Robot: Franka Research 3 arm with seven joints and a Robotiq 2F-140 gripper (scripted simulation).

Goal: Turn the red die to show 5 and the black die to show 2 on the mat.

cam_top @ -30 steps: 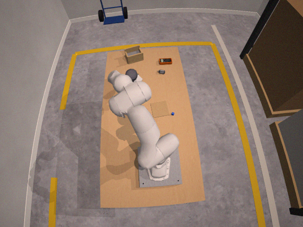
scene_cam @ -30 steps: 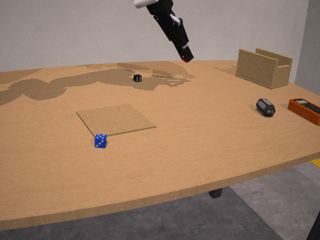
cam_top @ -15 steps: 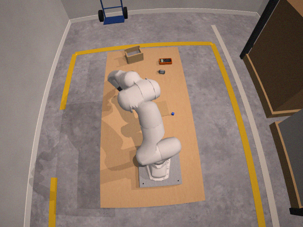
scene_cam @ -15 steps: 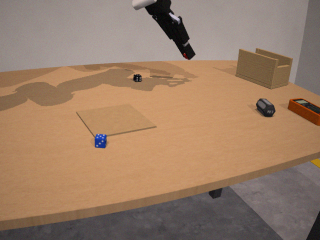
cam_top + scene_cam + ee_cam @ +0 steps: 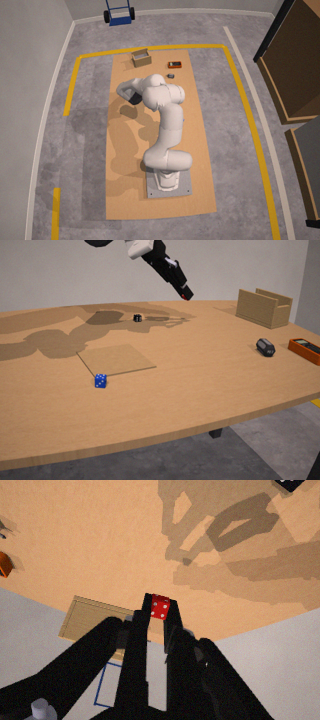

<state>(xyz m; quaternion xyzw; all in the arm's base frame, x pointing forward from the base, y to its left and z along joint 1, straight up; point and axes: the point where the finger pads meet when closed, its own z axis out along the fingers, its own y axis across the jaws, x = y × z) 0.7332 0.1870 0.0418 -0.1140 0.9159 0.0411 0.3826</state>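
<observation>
My hand is 140 mm past the black die, 30 mm to the right of it and 100 mm above it. Also, from my hand: dark grey device 120 mm ahead, 280 mm to the right, 90 mm below; red die 20 mm ahead, 20 mm below; wooden box 350 mm ahead, 20 mm to the right, 60 mm below.
</observation>
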